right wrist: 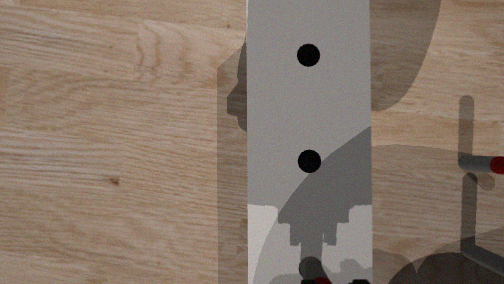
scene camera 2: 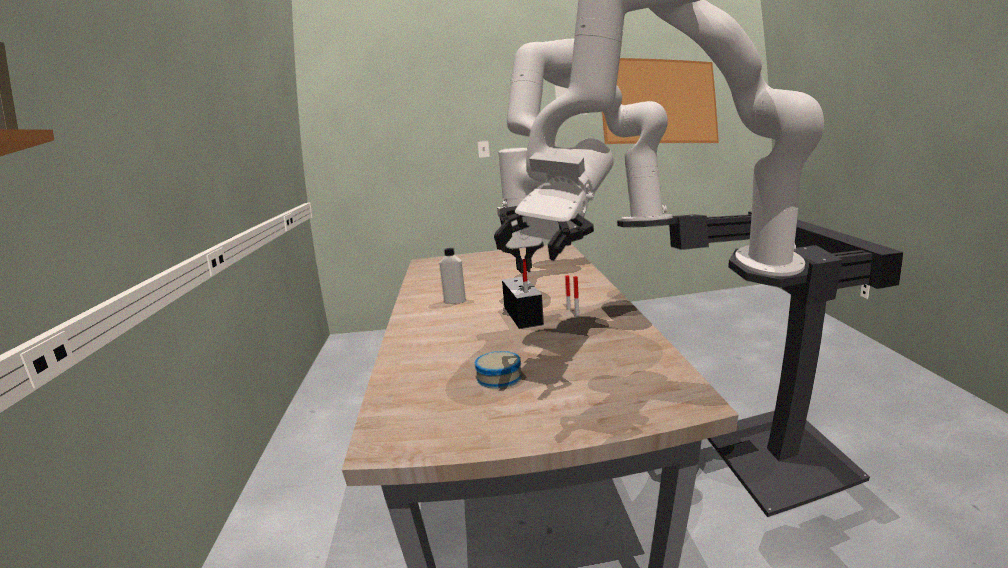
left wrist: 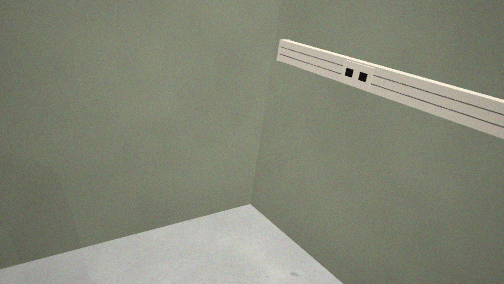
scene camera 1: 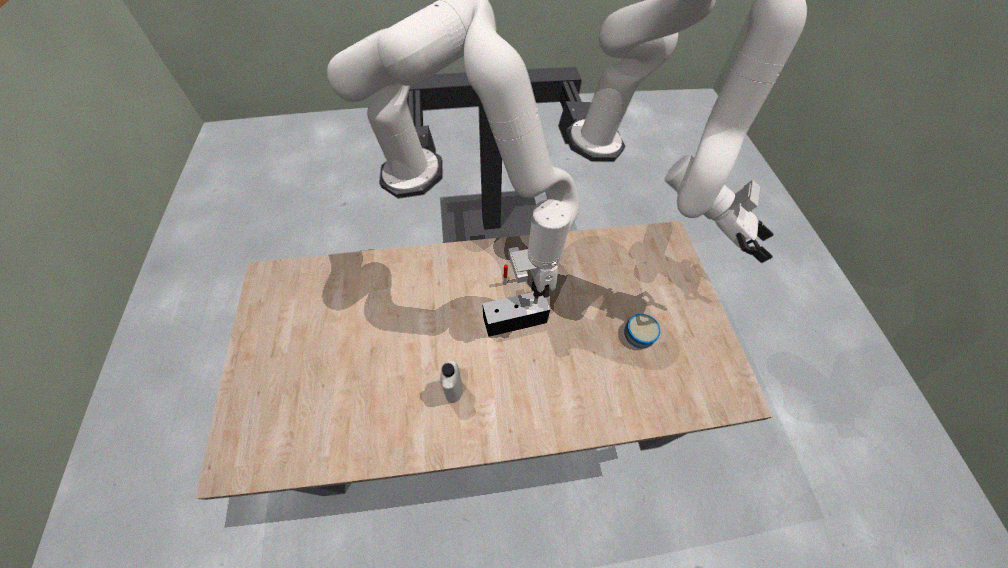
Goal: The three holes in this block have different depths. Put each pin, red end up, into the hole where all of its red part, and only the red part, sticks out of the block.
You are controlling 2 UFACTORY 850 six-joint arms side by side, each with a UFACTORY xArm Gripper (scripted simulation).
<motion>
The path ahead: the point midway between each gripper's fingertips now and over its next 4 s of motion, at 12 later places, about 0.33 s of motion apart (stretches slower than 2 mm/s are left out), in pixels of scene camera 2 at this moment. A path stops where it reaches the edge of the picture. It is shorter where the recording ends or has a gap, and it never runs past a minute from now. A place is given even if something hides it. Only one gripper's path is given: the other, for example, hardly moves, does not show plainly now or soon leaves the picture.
My right gripper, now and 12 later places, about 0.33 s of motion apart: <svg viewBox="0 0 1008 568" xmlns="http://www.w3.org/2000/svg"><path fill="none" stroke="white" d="M524 271L524 273L524 274L524 275L524 275L524 277L524 277L525 278L525 280L525 282L525 283L525 280L525 279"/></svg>
</motion>
